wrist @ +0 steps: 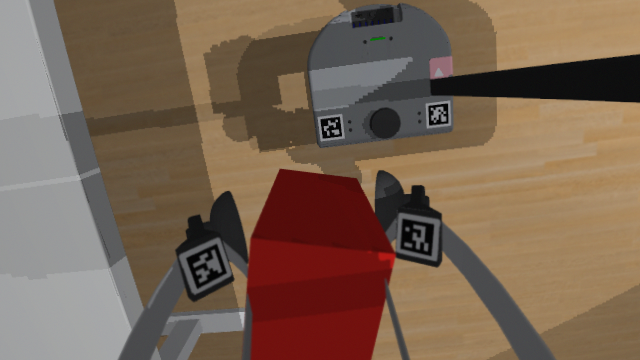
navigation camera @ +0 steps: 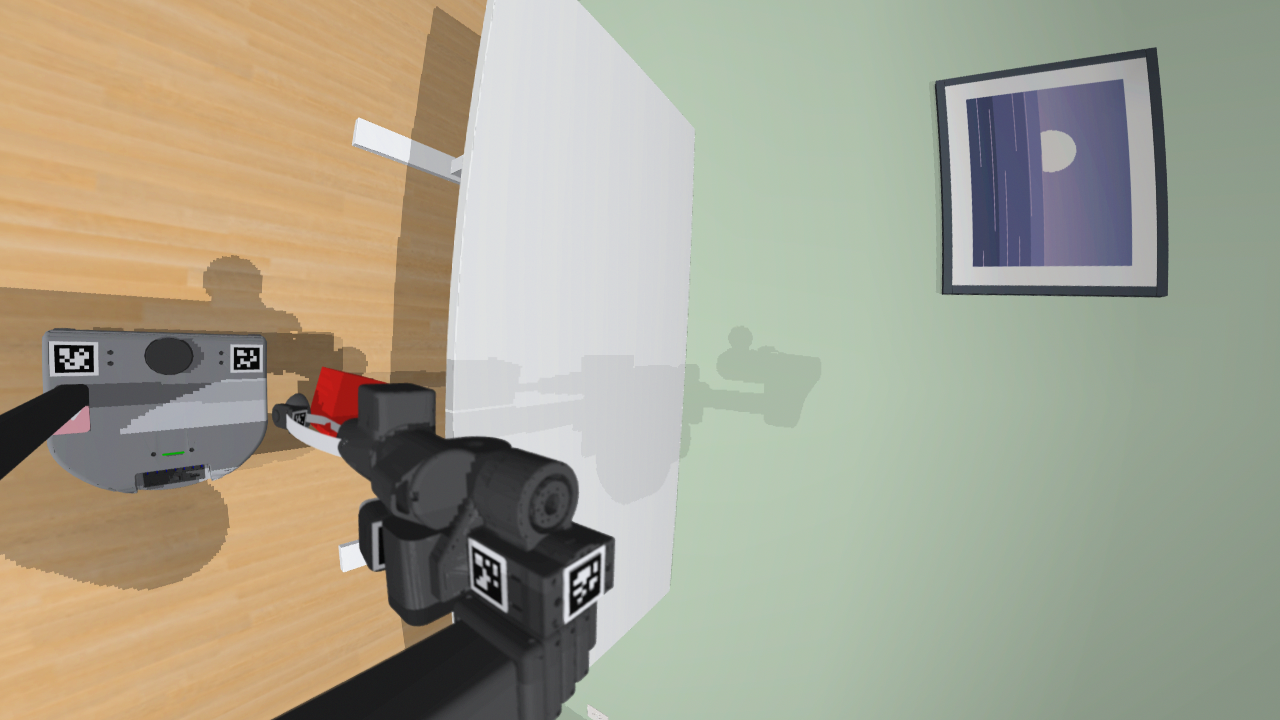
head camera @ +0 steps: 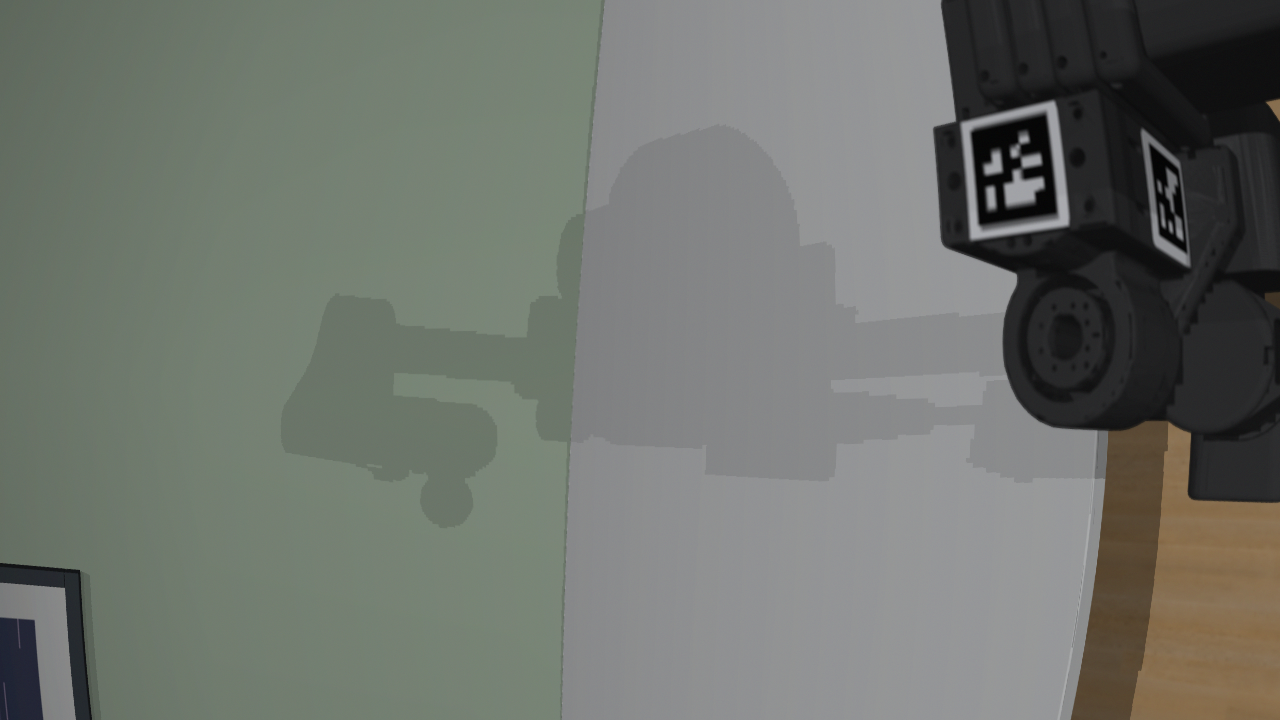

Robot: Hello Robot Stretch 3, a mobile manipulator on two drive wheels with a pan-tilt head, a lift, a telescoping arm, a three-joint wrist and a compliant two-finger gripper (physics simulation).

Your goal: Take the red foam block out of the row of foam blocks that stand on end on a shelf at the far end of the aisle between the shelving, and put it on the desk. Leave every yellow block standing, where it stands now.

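Where they show: robot's base at its link origin: (navigation camera: 170,353).
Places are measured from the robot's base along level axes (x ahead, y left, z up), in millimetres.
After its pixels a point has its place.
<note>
The red foam block (navigation camera: 338,392) {x 6, y -125, z 847 mm} (wrist: 312,285) is between the two fingers of my gripper (wrist: 308,205) {x -23, y -148, z 761 mm}, which is shut on it. In the navigation camera the block is partly hidden behind the wrist and a finger. It hangs over the floor, between my base and the front edge of the white desk (head camera: 805,582) {x 132, y -632, z 720 mm} (navigation camera: 572,223) {x 292, y -558, z 720 mm} (wrist: 45,225). In the wrist view the desk edge is to the left of the fingers. The head camera shows the wrist but not the block or the fingers. The shelf and the yellow blocks do not show.
My base (navigation camera: 152,438) {x -156, y 30, z 160 mm} (wrist: 380,90) stands on the wooden floor in front of the desk. A desk foot (navigation camera: 393,147) reaches out on the floor. Behind the desk is a green wall (head camera: 268,179) {x -283, y -1112, z 1169 mm} (navigation camera: 850,447) {x -179, y -1112, z 1207 mm} with a framed picture (head camera: 17,653) {x 330, y -1086, z 1492 mm} (navigation camera: 1083,214) {x 401, y -1086, z 1692 mm}. Arm shadows fall across desk and wall.
</note>
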